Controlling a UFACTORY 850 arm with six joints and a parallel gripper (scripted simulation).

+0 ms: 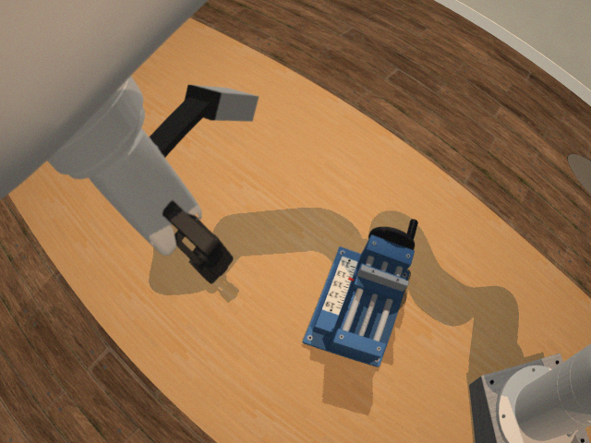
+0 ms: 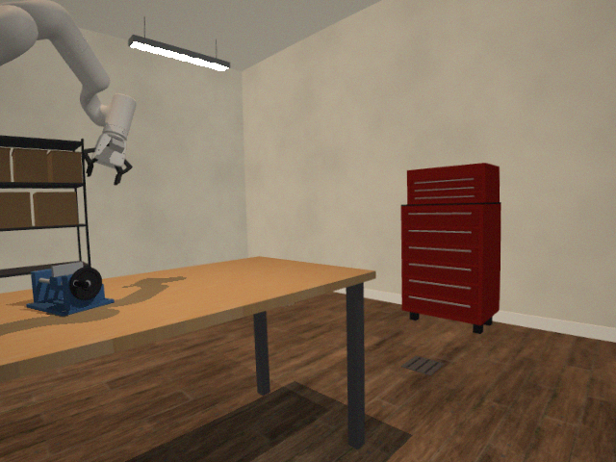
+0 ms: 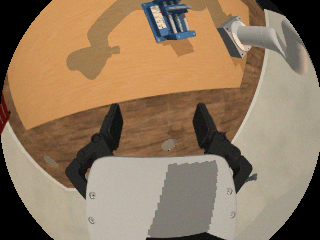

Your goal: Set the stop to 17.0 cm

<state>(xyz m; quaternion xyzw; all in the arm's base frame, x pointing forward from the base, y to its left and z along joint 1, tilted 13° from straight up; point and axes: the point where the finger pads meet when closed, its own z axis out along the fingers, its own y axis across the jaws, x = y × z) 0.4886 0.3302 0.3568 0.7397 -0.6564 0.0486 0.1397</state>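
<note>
My hand is 33 cm to the left of the black handwheel, 31 cm above it and 11 cm past it. From my hand the other things lie so: grey stop bar 30 cm below, 23 cm to the right, 12 cm behind.
</note>
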